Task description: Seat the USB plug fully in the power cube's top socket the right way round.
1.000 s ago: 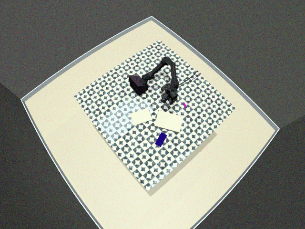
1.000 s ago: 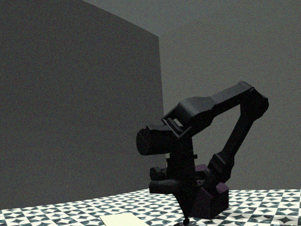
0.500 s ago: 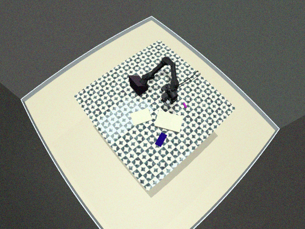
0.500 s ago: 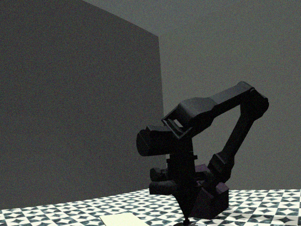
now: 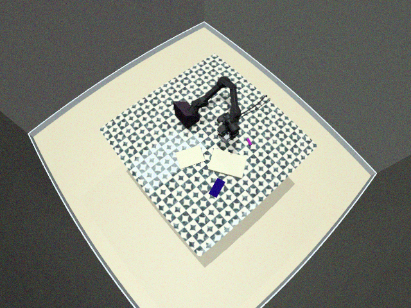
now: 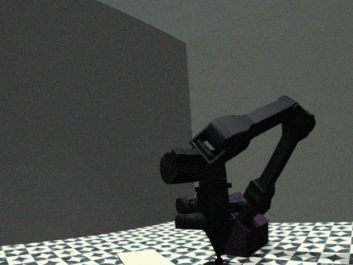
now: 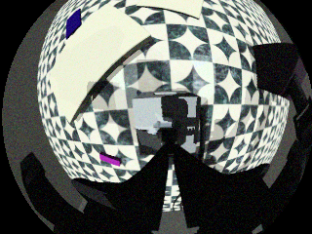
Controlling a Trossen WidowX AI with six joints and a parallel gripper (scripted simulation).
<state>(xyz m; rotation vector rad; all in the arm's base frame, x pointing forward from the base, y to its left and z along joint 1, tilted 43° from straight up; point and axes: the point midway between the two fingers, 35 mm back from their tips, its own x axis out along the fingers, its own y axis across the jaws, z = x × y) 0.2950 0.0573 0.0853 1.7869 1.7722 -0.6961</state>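
My gripper tip is 20 mm above the usb plug. Also, from my gripper tip: small magenta piece 150 mm ahead, 120 mm to the left, 100 mm below; then blue card 320 mm to the right, 260 mm ahead, 110 mm below.
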